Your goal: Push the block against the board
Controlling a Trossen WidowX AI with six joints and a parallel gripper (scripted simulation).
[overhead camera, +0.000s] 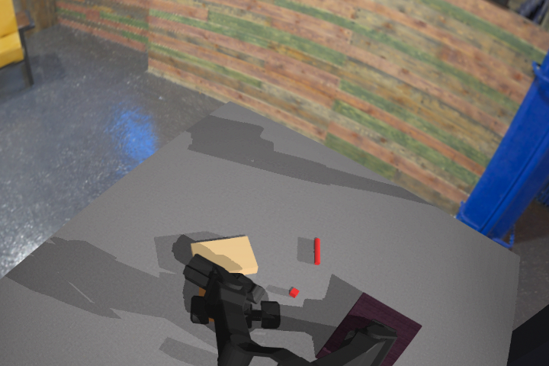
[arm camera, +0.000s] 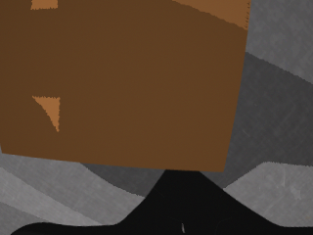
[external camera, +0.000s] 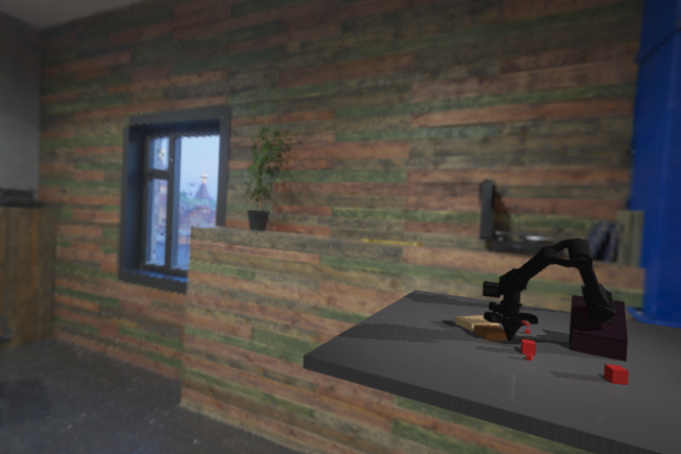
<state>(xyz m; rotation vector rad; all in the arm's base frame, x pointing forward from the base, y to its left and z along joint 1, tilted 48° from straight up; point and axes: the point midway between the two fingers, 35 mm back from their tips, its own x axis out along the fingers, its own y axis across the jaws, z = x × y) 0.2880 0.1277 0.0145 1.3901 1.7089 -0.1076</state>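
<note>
Right now the square block is 6 cm ahead of my gripper tip, 3 cm to the right of it and 1 cm above it. The rest, counted from my gripper tip: pale tan board: 14 cm to the right, 13 cm ahead, 1 cm above; red stick: 32 cm to the right, 4 cm behind.
</note>
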